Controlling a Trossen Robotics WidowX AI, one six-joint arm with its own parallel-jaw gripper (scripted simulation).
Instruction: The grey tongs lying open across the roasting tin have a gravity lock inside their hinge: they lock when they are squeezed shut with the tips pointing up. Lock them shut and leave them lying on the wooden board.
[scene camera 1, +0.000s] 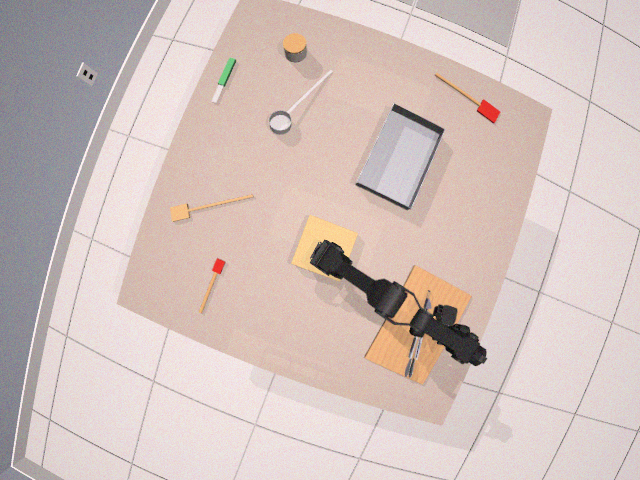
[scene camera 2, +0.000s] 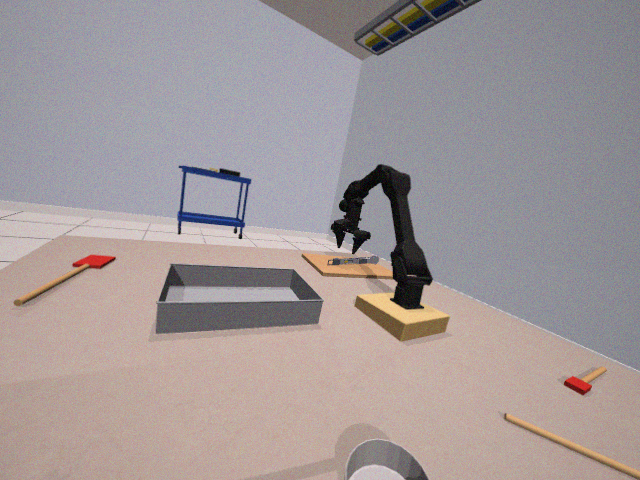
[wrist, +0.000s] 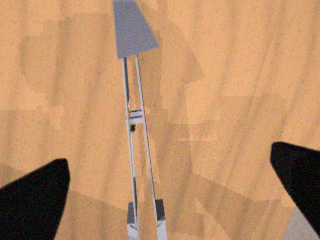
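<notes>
Scene camera 1: grey roasting tin (scene camera 1: 399, 161). Scene camera 2: the grey roasting tin (scene camera 2: 194, 297), the gripper (scene camera 2: 345, 251). Wrist view: the gripper (wrist: 172, 160). The gripper is open, holds nothing.
</notes>
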